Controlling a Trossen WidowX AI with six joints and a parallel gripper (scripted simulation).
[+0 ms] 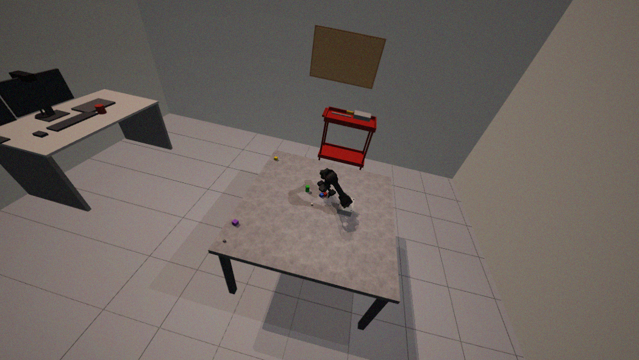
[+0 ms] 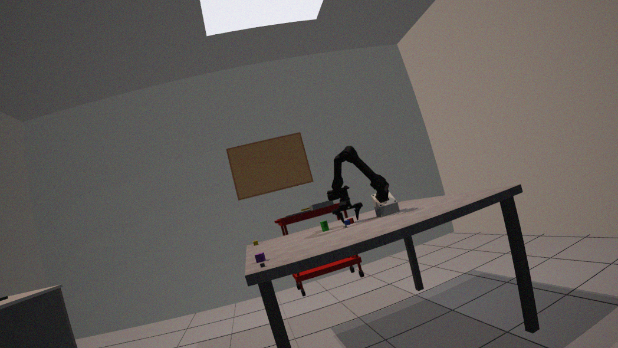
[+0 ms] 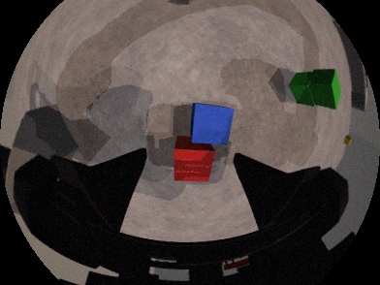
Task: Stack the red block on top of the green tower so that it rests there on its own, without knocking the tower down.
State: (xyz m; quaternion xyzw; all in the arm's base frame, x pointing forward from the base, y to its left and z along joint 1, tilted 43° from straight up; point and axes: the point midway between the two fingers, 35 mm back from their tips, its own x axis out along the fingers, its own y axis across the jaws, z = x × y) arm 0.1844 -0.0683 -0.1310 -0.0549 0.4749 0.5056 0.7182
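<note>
The red block lies right at my gripper tip. Also, from my gripper tip: blue block 30 mm ahead, 20 mm to the left; then yellow block 580 mm ahead, 370 mm to the right; then small white piece 90 mm ahead, 150 mm to the left.
</note>
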